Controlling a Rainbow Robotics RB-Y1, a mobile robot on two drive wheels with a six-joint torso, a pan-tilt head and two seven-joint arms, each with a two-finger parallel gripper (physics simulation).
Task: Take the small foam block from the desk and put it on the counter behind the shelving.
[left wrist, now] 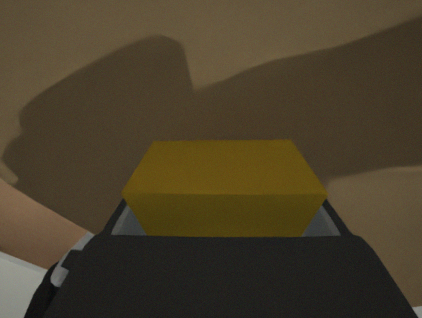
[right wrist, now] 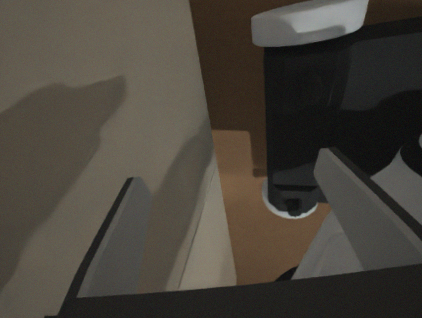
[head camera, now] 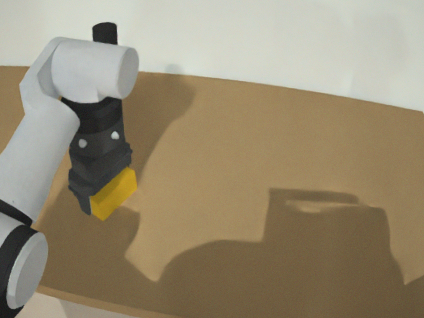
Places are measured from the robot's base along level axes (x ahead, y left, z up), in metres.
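Pixels of known places: left gripper, fingertip midpoint: (left wrist: 220, 169) (head camera: 105, 194); right gripper, fingertip midpoint: (right wrist: 228, 174).
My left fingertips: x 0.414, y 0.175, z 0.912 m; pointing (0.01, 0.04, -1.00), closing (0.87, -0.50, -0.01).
Observation:
Behind a point stands the place of what it marks.
A yellow foam block (head camera: 116, 194) @(x 0.393, y 0.146, z 0.942 m) (left wrist: 222, 170) @(x 0.427, y 0.195, z 0.941 m) is held between the fingers of my left gripper (head camera: 109, 192) @(x 0.414, y 0.175, z 0.912 m) (left wrist: 225, 215), which is shut on it. The block hangs over the wooden counter top (head camera: 225, 140) @(x 0.576, y -0.029, z 0.911 m) (left wrist: 250, 30) @(x 0.467, y 0.238, z 0.911 m), at the left in the head camera view, with the gripper's shadow on the wood around it. The exact gap between block and wood is hard to tell. My right gripper (right wrist: 228, 174) @(x 0.088, y -0.242, z 0.498 m) is open and empty, beside a pale upright face. The desk and the shelving do not show in the views.
A white wall (head camera: 280, 40) @(x 0.810, y -0.145, z 1.032 m) stands along the counter's back edge. The counter's front edge (head camera: 90, 301) @(x 0.216, y 0.160, z 0.898 m) runs along the lower left. In the right wrist view, a pale panel (right wrist: 100, 50) @(x 0.205, y -0.311, z 0.418 m) stands at the left, with brown floor (right wrist: 255, 250) @(x 0.175, y 1.073, z 0.001 m) and the robot's black base (right wrist: 310, 115) @(x -0.015, y -0.104, z 0.191 m) beside it.

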